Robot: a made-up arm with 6 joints.
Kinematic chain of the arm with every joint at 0, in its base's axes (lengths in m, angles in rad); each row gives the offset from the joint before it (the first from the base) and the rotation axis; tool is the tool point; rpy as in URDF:
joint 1: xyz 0 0 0.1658 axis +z
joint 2: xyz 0 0 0 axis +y
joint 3: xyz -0.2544 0 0.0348 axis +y
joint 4: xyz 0.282 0 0.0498 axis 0.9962 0 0.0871
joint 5: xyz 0 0 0 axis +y
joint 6: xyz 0.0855 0 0.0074 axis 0.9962 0 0.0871
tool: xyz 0 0 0 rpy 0 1.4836 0
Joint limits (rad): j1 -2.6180..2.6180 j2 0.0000..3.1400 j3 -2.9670..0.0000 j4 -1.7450..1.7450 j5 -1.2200..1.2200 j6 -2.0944..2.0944
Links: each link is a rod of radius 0.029 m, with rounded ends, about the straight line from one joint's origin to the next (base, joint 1, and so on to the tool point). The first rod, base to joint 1, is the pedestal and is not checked.
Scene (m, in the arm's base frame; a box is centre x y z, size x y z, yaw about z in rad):
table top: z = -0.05
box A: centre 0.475 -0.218 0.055 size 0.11 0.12 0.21 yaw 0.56
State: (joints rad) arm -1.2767 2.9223 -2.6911 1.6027 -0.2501 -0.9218
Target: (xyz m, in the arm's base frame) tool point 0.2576 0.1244 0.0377
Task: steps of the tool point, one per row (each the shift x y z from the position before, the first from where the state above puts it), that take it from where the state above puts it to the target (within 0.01 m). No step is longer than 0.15 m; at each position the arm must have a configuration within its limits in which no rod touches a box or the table.
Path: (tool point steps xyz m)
1: 0.0728 0.0377 0.0478
2: 0.0569 0.0642 0.0444
3: 0.0354 0.0843 0.0379
4: 0.0102 0.0960 0.0286
5: -0.0154 0.0987 0.0168
6: -0.0386 0.0927 0.0034
7: 0.0422 0.0580 -0.0790
8: 0.0098 0.0727 -0.0796
9: -0.0244 0.0704 -0.0750
10: -0.0519 0.0530 -0.0660

